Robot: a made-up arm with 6 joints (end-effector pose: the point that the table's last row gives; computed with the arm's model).
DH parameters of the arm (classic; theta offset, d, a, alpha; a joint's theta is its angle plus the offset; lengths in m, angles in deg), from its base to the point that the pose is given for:
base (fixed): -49.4 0 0.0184 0
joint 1: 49.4 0.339 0.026 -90
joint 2: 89.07 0 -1.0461 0
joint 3: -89.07 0.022 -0.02 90
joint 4: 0 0.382 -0.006 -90
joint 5: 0 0.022 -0.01 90
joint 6: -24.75 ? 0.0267 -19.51
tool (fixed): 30.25 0.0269 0 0
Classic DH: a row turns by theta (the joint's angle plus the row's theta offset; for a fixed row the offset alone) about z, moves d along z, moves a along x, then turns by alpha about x.
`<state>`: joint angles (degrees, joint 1 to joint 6).
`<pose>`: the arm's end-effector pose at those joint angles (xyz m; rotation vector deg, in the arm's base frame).
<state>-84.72 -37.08 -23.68 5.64 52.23 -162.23</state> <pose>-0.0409 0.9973 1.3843 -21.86 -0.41 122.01</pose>
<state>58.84 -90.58 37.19 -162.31 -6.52 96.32</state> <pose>-0.6793 -1.1932 0.5911 23.19 -15.16 -2.70</pose>
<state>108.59 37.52 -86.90 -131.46 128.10 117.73</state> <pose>-0.0535 0.3475 1.3952 164.29 15.59 70.15</pose>
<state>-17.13 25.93 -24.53 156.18 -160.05 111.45</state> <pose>0.4307 -0.1721 1.6027 33.88 -174.94 0.61</pose>
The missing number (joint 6, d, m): 0.0396
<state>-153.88 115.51 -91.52 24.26 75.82 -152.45</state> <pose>-1.0161 -0.5765 0.2918 -8.42 -106.11 49.79</pose>
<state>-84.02 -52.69 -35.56 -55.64 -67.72 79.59</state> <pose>-0.0110 1.2117 0.9546 -142.58 -13.66 -94.17</pose>
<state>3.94 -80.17 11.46 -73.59 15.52 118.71</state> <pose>-1.4061 -0.0677 0.6863 -31.78 -66.11 44.98</pose>
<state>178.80 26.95 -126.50 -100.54 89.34 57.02</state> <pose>-0.1002 0.0325 1.2290 -67.64 -74.61 -94.56</pose>
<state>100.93 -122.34 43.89 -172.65 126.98 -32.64</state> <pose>0.2245 -1.1817 -0.2248 -66.23 -141.51 -62.95</pose>
